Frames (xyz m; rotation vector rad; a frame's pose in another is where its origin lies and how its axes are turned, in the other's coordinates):
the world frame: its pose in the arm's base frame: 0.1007 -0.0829 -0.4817 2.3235 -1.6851 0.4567
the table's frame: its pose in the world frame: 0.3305 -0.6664 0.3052 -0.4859 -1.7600 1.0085
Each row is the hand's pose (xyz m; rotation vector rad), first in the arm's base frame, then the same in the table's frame.
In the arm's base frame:
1: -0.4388 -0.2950 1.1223 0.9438 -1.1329 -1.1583
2: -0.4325 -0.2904 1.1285 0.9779 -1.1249 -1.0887
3: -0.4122 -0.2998 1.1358 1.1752 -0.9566 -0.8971
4: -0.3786 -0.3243 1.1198 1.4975 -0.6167 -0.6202
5: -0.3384 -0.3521 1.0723 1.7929 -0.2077 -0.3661
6: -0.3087 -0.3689 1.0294 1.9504 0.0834 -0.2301
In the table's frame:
1: -0.2348 2.1124 -0.5395 -0.8097 1.5679 0.6758
2: -0.2440 2.1137 -0.5357 -0.7857 1.6361 0.6490
3: -0.2632 2.1030 -0.5441 -0.8459 1.8827 0.4613
4: -0.2754 2.0635 -0.5608 -0.9968 2.2185 0.0539
5: -0.2709 1.9966 -0.5731 -1.1903 2.4493 -0.4636
6: -0.2626 1.9426 -0.5768 -1.3398 2.5133 -0.8284

